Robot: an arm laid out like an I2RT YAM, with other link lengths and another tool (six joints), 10 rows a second.
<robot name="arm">
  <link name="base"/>
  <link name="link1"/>
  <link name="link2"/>
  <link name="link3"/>
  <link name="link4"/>
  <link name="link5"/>
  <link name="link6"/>
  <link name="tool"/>
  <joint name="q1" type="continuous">
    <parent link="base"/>
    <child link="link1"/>
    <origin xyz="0 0 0.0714" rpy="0 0 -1.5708"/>
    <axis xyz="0 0 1"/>
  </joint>
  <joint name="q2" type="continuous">
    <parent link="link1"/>
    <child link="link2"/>
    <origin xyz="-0.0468 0.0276 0.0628" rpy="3.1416 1.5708 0"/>
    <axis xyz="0 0 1"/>
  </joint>
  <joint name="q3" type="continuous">
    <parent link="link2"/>
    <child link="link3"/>
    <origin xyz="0 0.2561 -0.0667" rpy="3.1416 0 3.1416"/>
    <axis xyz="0 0 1"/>
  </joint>
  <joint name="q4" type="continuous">
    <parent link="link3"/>
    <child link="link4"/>
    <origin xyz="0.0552 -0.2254 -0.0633"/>
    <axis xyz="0 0 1"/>
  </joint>
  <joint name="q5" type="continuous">
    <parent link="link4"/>
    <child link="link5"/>
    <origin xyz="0.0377 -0.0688 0.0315" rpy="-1.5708 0 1.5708"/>
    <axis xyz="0 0 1"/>
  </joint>
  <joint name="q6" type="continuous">
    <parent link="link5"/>
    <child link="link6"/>
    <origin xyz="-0.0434 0 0.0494" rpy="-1.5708 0 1.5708"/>
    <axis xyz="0 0 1"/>
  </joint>
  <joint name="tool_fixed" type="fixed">
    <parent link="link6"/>
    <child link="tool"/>
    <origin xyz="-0.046 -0.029 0.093" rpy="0.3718 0 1.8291"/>
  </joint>
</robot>
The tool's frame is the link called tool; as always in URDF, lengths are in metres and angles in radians. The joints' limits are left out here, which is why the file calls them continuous.
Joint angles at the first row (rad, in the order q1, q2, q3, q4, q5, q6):
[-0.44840 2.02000 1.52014 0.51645 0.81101 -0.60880]
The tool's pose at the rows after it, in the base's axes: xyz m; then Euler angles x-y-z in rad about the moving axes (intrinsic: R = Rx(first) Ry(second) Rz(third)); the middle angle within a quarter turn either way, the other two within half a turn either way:
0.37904, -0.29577, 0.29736, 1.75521, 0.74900, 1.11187
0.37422, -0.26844, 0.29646, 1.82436, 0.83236, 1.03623
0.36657, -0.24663, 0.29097, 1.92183, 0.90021, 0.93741
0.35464, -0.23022, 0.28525, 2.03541, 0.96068, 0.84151
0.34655, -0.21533, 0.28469, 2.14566, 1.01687, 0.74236
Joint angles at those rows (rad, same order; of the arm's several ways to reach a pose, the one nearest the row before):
[-0.40779 1.90937 1.37242 0.52654 0.75596 -0.60899]
[-0.36302 1.80767 1.25658 0.50351 0.70783 -0.60890]
[-0.33037 1.71539 1.15295 0.46628 0.65635 -0.60480]
[-0.31432 1.61662 1.06120 0.40761 0.59156 -0.58276]
[-0.29850 1.53138 1.00413 0.34630 0.52910 -0.57079]

